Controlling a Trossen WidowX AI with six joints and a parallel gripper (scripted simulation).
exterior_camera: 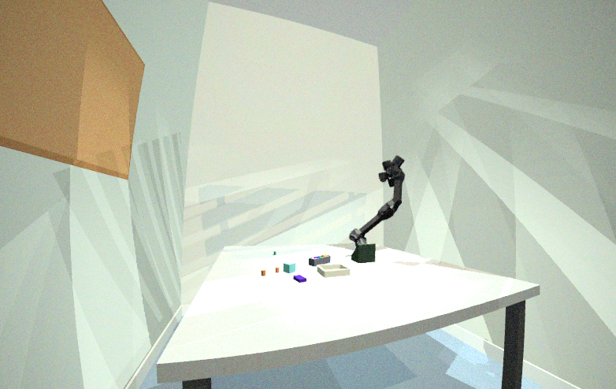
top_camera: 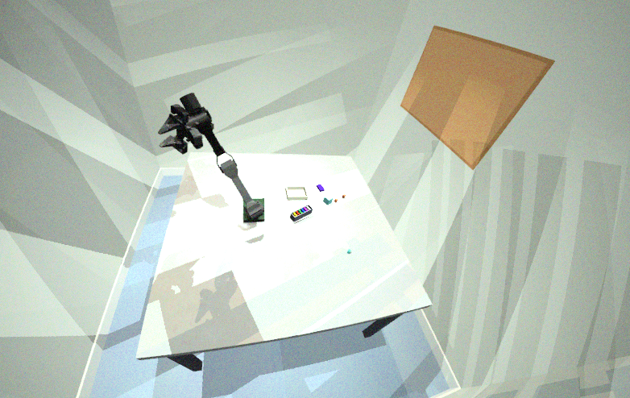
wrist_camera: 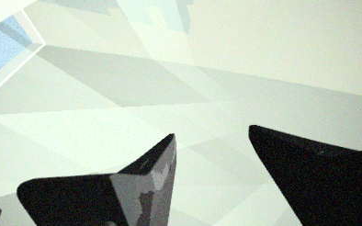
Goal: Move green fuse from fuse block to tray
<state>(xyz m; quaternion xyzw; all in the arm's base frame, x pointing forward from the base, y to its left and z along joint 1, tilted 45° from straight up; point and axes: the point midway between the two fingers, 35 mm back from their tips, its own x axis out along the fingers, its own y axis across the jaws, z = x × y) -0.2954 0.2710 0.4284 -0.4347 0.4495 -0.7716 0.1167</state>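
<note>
The green fuse lies 580 mm ahead of my gripper tip, 130 mm to the left of it and 540 mm below it. Also, from my gripper tip: beige tray (590 mm ahead, 320 mm to the left, 570 mm below); then cyan cube (790 mm ahead, 250 mm to the left, 550 mm below); then purple block (770 mm ahead, 380 mm to the left, 560 mm below).
</note>
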